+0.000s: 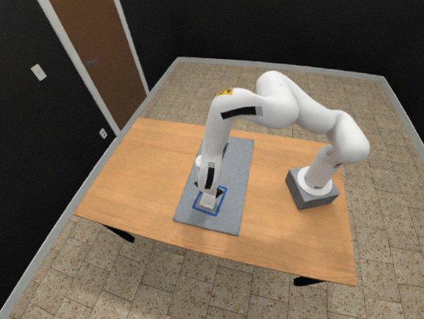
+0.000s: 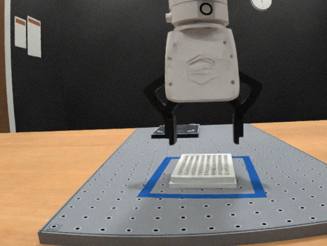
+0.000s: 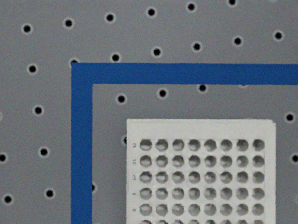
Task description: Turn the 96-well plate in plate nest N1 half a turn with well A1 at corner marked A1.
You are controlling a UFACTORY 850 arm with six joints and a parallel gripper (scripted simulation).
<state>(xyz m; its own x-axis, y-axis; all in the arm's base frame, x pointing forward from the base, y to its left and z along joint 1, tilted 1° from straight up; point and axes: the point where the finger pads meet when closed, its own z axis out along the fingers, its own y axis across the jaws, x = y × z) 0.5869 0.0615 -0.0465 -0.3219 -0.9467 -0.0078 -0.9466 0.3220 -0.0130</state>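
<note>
Now: hand 50 mm above the white 96-well plate. Also, from my hand: plate nest N1: 30 mm behind, 380 mm to the right, 50 mm below.
</note>
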